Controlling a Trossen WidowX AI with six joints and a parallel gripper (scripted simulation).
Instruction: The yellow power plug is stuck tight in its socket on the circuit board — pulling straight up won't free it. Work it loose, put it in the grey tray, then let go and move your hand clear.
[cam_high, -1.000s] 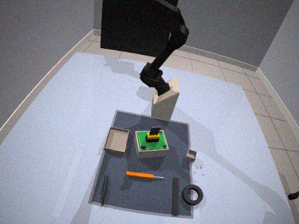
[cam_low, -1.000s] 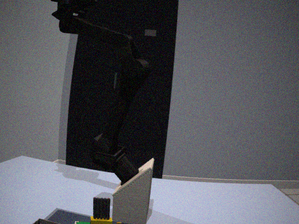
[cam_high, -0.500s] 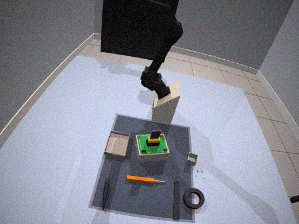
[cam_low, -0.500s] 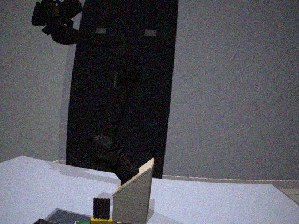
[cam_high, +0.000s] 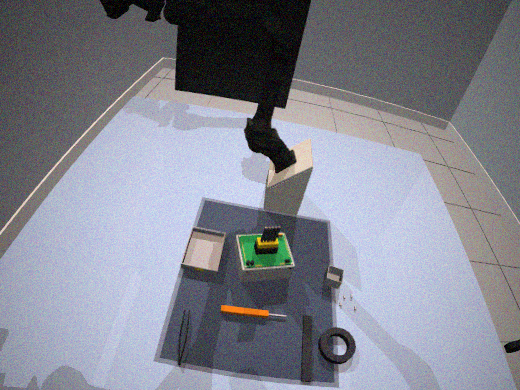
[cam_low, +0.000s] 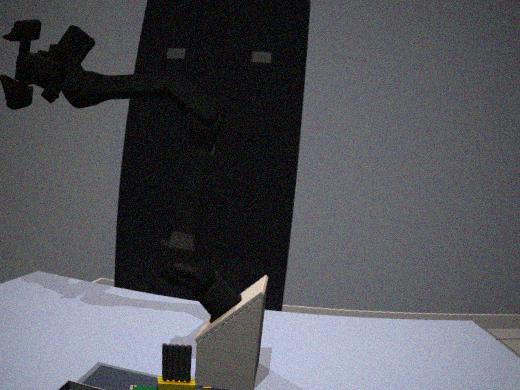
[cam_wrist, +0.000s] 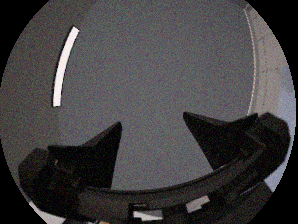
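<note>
The yellow power plug lies 35 cm ahead of my gripper tip, 49 cm to the left of it and 47 cm below it. Round my gripper tip: dark mat: 40 cm ahead, 48 cm to the left, 56 cm below; grey tray: 34 cm ahead, 35 cm to the left, 55 cm below; black bar: 57 cm ahead, 58 cm to the left, 55 cm below.
</note>
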